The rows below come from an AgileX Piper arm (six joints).
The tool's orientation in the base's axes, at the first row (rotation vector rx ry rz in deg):
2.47 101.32 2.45
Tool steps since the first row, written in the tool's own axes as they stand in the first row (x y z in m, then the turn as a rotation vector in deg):
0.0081 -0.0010 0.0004 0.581 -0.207 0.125
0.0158 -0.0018 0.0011 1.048 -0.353 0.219
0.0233 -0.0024 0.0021 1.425 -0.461 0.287
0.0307 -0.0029 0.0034 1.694 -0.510 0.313
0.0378 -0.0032 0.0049 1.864 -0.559 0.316
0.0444 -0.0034 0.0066 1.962 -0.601 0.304
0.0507 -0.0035 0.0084 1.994 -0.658 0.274
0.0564 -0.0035 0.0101 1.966 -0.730 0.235
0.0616 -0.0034 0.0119 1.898 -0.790 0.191
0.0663 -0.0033 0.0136 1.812 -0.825 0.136
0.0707 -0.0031 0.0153 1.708 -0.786 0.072
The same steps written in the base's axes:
-0.0012 -0.0006 -0.0081 0.007 -0.175 -0.604
-0.0020 -0.0010 -0.0158 0.007 -0.296 -1.088
-0.0025 -0.0012 -0.0234 -0.001 -0.384 -1.476
-0.0027 -0.0013 -0.0309 -0.029 -0.418 -1.747
-0.0026 -0.0012 -0.0381 -0.060 -0.458 -1.917
-0.0023 -0.0010 -0.0449 -0.091 -0.495 -2.012
-0.0018 -0.0008 -0.0515 -0.127 -0.550 -2.041
-0.0012 -0.0005 -0.0574 -0.160 -0.624 -2.010
-0.0005 -0.0001 -0.0628 -0.190 -0.688 -1.938
0.0003 0.0003 -0.0678 -0.227 -0.727 -1.844
0.0011 0.0007 -0.0724 -0.269 -0.694 -1.728

